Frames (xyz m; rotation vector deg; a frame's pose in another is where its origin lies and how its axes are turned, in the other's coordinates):
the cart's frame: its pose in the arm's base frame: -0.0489 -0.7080 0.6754 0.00 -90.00 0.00
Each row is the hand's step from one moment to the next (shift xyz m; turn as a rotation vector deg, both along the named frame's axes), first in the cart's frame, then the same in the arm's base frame.
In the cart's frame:
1: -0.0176 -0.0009 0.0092 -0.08 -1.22 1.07
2: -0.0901 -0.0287 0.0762 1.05 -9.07 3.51
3: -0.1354 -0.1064 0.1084 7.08 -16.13 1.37
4: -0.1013 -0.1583 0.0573 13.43 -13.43 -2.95
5: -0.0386 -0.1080 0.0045 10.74 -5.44 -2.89
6: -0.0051 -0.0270 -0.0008 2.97 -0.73 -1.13
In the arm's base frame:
1: -0.0092 -0.0009 -0.0176 -1.07 -1.22 -0.08
2: -0.0762 -0.0287 -0.0901 -3.51 -9.07 1.05
3: -0.1084 -0.1064 -0.1354 -1.37 -16.13 7.08
4: -0.0573 -0.1583 -0.1013 2.95 -13.43 13.43
5: -0.0045 -0.1080 -0.0386 2.89 -5.44 10.74
6: 0.0008 -0.0270 -0.0051 1.13 -0.73 2.97

